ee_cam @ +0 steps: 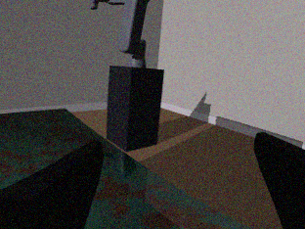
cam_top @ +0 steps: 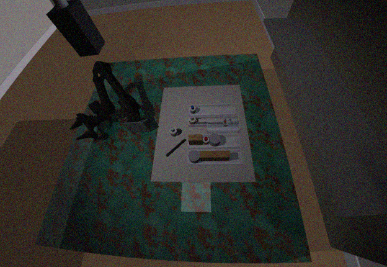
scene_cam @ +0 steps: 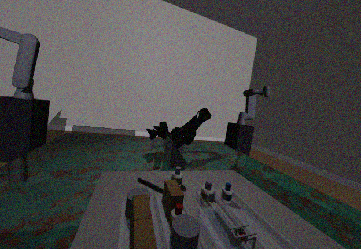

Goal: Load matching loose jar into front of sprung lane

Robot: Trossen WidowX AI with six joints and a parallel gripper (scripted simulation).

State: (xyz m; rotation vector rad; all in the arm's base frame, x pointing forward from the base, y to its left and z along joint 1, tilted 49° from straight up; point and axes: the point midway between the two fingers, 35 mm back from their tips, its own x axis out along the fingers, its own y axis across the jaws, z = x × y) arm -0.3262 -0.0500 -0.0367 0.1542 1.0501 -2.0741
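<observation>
My gripper tip is 59 cm short of the black stick, 10 cm above it and 5 cm to the left of it. The rest, counted from my gripper tip: red mark 87 cm ahead, 6 cm to the left, 4 cm below.
</observation>
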